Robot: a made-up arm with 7 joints. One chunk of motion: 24 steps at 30 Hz.
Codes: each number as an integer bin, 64 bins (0 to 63) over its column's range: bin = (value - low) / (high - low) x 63, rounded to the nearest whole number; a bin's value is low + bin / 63 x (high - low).
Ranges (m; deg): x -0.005..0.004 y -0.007..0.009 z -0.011..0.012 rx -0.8..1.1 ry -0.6..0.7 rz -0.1..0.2
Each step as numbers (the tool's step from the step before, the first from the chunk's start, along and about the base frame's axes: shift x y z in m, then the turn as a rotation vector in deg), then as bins.
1 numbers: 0.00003 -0.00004 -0.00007 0.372 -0.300 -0.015
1 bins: 35 27 30 39 15 18
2 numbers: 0.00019 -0.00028 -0.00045 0.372 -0.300 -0.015
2 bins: 36 26 29 39 15 18
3 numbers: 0.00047 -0.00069 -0.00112 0.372 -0.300 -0.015
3 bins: 38 25 27 39 15 18
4 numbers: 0.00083 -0.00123 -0.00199 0.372 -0.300 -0.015
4 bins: 41 23 25 39 15 18
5 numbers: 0.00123 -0.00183 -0.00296 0.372 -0.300 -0.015
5 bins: 44 20 22 39 15 18
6 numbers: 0.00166 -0.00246 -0.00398 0.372 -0.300 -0.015
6 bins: 47 18 19 39 15 18
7 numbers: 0.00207 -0.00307 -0.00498 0.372 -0.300 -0.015
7 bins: 49 15 16 39 15 18
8 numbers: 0.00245 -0.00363 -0.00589 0.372 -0.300 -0.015
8 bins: 52 13 14 39 15 18
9 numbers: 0.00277 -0.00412 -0.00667 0.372 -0.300 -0.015
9 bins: 54 11 12 39 15 18
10 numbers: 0.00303 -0.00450 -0.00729 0.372 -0.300 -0.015
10 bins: 56 10 10 39 15 18
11 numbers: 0.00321 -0.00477 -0.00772 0.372 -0.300 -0.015
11 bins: 57 9 9 39 15 18
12 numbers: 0.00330 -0.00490 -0.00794 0.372 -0.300 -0.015
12 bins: 58 8 8 39 15 18
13 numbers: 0.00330 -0.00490 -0.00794 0.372 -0.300 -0.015
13 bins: 58 8 8 39 15 18
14 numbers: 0.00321 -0.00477 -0.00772 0.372 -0.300 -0.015
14 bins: 57 9 9 39 15 18
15 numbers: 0.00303 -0.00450 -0.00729 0.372 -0.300 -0.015
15 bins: 56 10 10 39 15 18
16 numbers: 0.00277 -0.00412 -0.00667 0.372 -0.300 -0.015
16 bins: 54 11 12 39 15 18
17 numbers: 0.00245 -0.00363 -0.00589 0.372 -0.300 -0.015
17 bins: 52 13 14 39 15 18
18 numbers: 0.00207 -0.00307 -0.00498 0.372 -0.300 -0.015
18 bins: 49 15 16 39 15 18
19 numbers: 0.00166 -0.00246 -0.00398 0.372 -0.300 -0.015
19 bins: 47 18 19 39 15 18
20 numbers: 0.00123 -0.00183 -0.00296 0.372 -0.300 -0.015
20 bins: 44 20 22 39 15 18
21 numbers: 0.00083 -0.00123 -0.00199 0.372 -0.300 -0.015
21 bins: 41 23 25 39 15 18
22 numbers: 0.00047 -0.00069 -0.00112 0.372 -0.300 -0.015
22 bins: 38 25 27 39 15 18
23 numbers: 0.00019 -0.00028 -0.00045 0.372 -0.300 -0.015
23 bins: 36 26 29 39 15 18
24 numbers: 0.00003 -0.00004 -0.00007 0.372 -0.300 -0.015
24 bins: 35 27 30 39 15 18
